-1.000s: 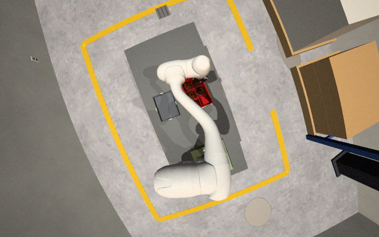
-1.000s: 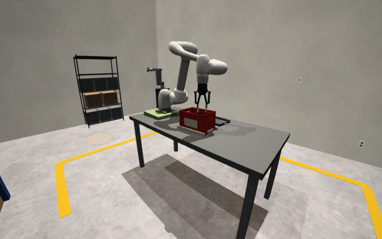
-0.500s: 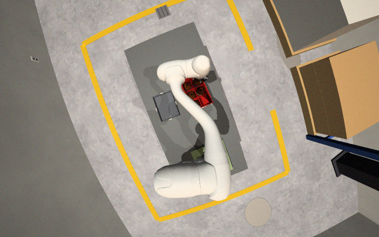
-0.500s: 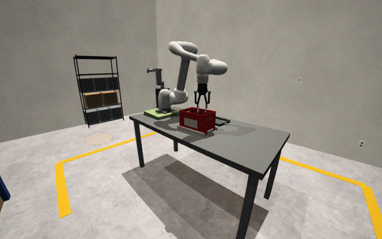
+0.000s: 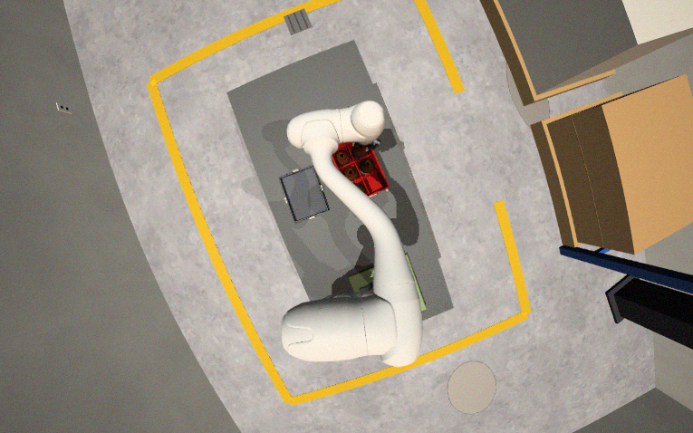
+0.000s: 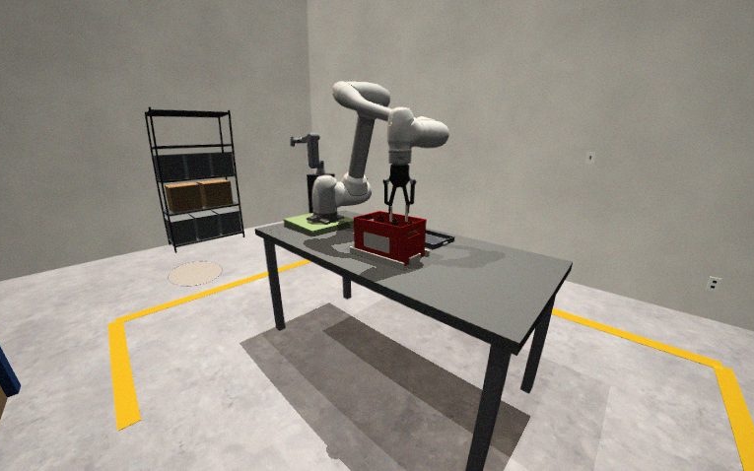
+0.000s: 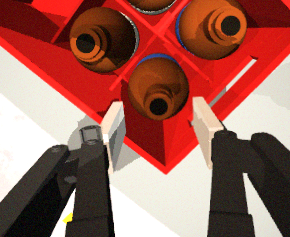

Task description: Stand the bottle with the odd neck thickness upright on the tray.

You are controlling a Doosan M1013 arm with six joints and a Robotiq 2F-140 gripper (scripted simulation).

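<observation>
Now: the red crate 80 mm behind my hand, 60 mm to the left of it and 130 mm below it. The rest, counted from my hand: dark grey tray (30 mm behind, 360 mm to the left, 200 mm below).
</observation>
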